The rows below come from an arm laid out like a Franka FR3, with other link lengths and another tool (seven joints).
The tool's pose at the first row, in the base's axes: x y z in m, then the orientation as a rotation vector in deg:
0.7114, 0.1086, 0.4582, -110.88, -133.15, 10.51
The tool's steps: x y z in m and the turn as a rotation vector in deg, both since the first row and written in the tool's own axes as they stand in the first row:
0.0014, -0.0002, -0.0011, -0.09, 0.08, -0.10
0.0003, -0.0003, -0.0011, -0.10, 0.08, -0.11
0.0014, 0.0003, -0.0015, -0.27, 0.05, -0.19
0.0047, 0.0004, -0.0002, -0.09, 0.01, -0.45
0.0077, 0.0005, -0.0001, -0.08, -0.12, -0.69
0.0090, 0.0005, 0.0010, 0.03, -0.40, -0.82
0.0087, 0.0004, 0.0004, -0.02, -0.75, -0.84
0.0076, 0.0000, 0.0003, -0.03, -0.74, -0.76
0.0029, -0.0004, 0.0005, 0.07, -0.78, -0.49
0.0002, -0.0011, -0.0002, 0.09, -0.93, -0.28
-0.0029, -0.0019, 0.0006, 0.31, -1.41, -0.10
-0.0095, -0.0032, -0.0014, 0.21, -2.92, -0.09
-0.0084, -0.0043, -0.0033, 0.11, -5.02, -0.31
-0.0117, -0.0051, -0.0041, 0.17, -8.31, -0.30
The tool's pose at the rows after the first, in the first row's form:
0.7111, 0.1100, 0.4593, -110.77, -133.24, 10.32
0.7112, 0.1089, 0.4593, -110.77, -133.26, 10.31
0.7117, 0.1101, 0.4596, -110.76, -133.44, 10.14
0.7110, 0.1133, 0.4584, -110.38, -133.61, 10.36
0.7105, 0.1163, 0.4583, -110.13, -133.90, 10.48
0.7101, 0.1175, 0.4572, -110.02, -134.14, 10.88
0.7102, 0.1172, 0.4578, -110.14, -134.40, 11.17
0.7100, 0.1161, 0.4580, -110.24, -134.33, 11.16
0.7104, 0.1114, 0.4578, -110.54, -134.05, 11.34
0.7103, 0.1086, 0.4586, -110.83, -133.94, 11.53
0.7100, 0.1054, 0.4579, -111.11, -133.95, 12.28
0.7102, 0.0987, 0.4600, -111.69, -134.92, 13.72
0.7093, 0.0996, 0.4621, -112.18, -136.46, 15.77
0.7092, 0.0963, 0.4630, -113.23, -138.38, 19.33

